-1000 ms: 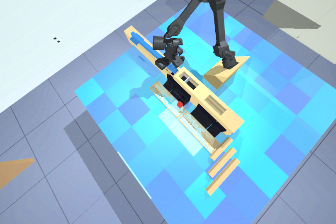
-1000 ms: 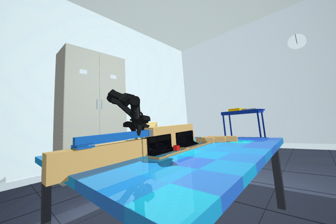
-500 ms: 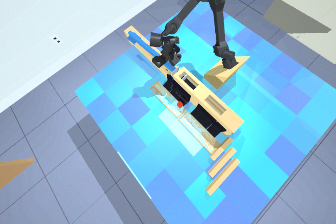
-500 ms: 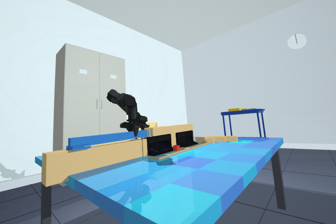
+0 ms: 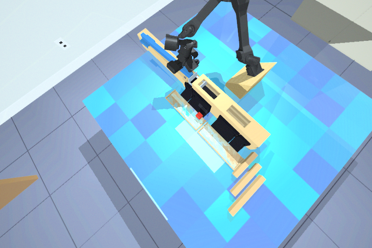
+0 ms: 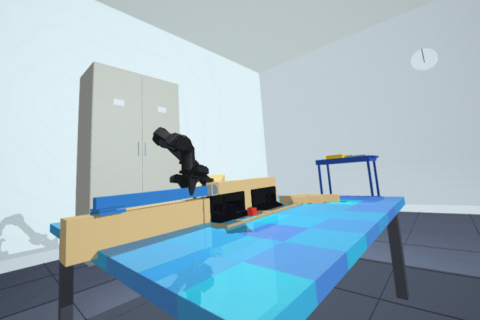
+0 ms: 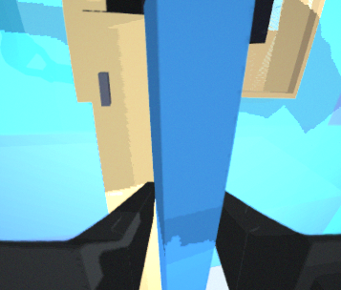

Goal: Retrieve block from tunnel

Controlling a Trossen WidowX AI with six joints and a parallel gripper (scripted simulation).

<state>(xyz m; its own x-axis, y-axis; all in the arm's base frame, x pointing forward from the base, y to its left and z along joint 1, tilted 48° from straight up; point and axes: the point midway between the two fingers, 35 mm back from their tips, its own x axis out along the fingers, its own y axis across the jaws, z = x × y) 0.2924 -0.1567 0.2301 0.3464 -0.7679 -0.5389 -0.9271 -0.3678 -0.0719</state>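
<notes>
The small red block is 270 mm to the left of my gripper tip, 100 mm below it and 60 mm ahead of it. From my gripper tip the other things lie so: tan tunnel 110 mm to the left, 40 mm below.
</notes>
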